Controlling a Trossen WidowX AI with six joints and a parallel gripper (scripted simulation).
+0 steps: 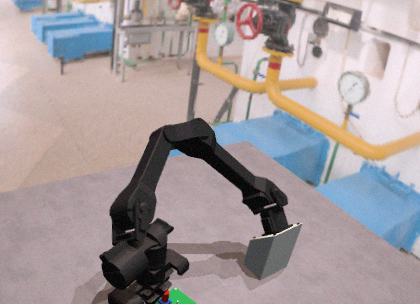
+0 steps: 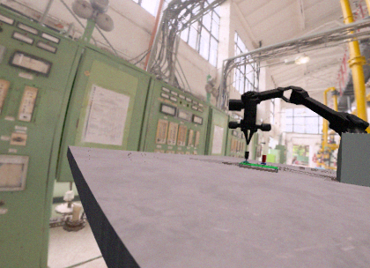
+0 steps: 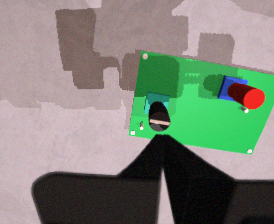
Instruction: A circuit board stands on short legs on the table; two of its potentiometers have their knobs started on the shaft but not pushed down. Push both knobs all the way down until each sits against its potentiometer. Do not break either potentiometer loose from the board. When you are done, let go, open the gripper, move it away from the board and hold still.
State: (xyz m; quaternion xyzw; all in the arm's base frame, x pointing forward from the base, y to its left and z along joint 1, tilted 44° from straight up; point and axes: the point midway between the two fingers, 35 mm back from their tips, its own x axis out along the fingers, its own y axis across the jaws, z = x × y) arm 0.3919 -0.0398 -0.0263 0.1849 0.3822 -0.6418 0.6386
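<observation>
Now: the black knob 4 cm below my gripper tip. From my gripper tip the other things lie so: red knob (7 cm behind, 6 cm below, 4 cm to the right).
</observation>
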